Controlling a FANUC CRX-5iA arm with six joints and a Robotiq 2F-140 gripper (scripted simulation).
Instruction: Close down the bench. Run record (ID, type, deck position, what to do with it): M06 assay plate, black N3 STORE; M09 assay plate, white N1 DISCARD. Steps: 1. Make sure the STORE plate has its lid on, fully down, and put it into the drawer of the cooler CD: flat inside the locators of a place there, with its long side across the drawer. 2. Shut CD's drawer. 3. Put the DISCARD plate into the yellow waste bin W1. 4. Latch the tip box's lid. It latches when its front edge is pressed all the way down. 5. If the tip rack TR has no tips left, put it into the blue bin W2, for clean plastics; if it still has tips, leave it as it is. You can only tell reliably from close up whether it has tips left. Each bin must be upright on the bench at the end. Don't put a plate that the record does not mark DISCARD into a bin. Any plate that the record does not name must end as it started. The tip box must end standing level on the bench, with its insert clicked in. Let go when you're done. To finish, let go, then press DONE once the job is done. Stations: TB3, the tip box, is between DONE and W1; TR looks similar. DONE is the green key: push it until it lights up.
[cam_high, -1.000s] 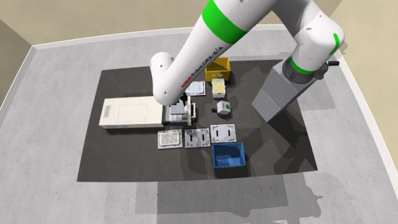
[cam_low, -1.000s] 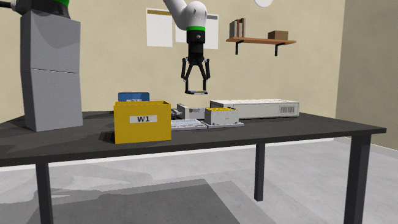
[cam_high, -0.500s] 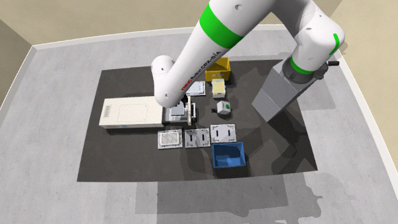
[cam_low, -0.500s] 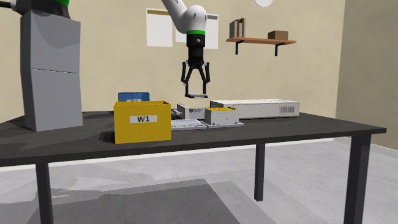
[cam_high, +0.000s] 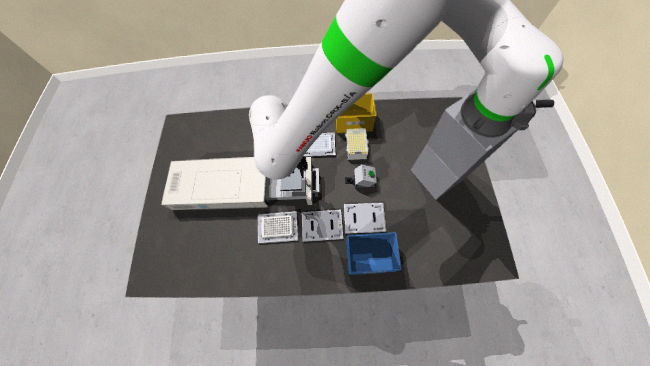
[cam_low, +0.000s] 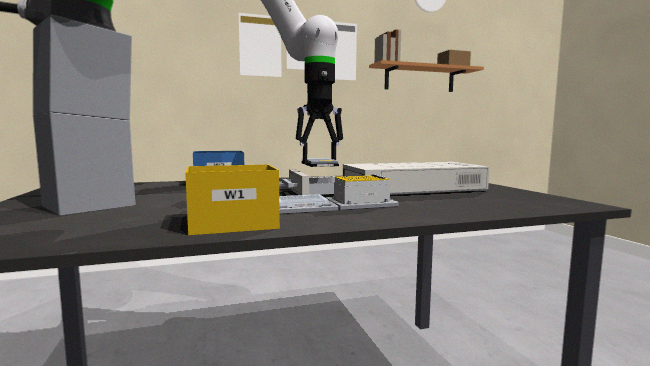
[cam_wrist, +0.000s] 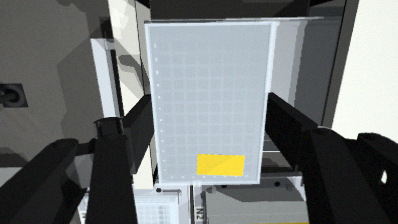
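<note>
Right now the drawer is 3 cm ahead of my hand and 8 cm below it. Round my hand: white assay plate: 6 cm ahead, 19 cm to the left, 10 cm below; then cooler CD: 18 cm ahead, 8 cm below; then yellow tip rack TR: 6 cm ahead, 19 cm to the right, 7 cm below.
</note>
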